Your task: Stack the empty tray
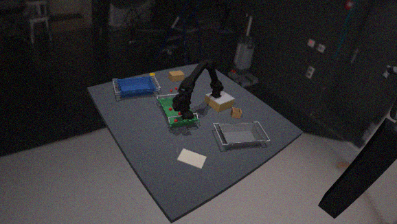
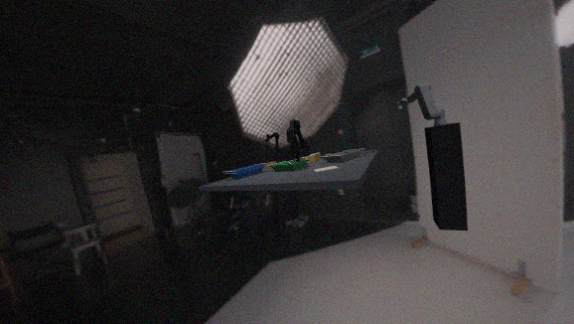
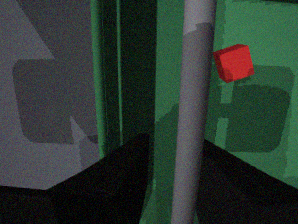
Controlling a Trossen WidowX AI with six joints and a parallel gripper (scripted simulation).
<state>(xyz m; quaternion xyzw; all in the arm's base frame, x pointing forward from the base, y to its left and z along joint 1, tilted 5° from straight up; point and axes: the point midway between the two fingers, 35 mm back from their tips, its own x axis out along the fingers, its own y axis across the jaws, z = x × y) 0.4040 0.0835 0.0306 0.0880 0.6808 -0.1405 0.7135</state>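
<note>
My gripper tip is now 32 cm to the right of the grey tray, 25 cm past it and 1 cm above it. From my gripper tip the other things lie so: white card: 27 cm to the left, 14 cm ahead, 6 cm below; then small tan box: 43 cm behind, 13 cm to the left, 4 cm below.
</note>
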